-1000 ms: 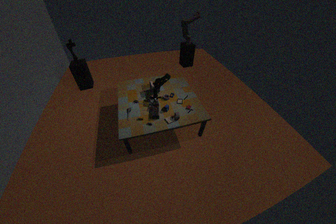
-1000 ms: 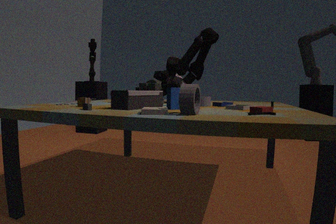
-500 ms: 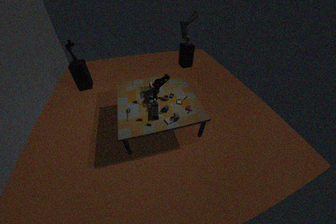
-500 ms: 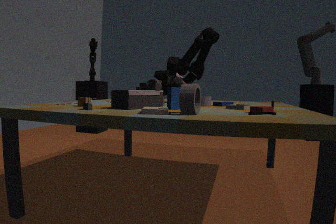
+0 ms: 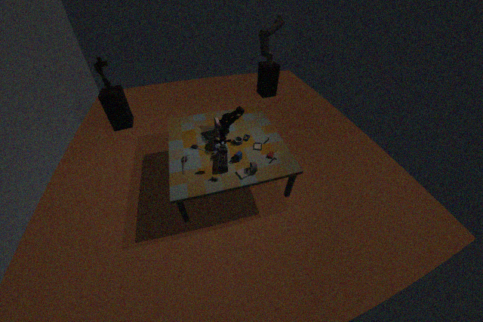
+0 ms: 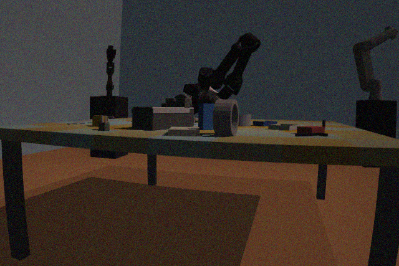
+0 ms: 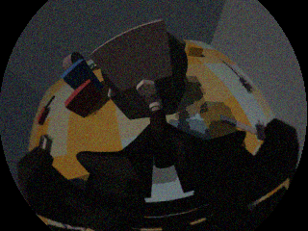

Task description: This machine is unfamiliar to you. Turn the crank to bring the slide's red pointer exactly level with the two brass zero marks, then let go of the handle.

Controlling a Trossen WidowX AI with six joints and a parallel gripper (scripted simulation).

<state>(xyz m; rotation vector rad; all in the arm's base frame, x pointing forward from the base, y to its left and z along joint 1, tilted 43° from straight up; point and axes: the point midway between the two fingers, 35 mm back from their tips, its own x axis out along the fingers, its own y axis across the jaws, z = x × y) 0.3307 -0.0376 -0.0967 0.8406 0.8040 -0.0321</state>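
Now: the dark crank handle 20 mm behind my gripper tip, 10 mm to the left of it and 20 mm above it. Round my gripper tip: blue block (170 mm ahead, 120 mm to the left, 10 mm above); then red pointer (110 mm ahead, 30 mm to the right, 50 mm above); then yellow block (210 mm ahead, 280 mm to the right, 20 mm below).
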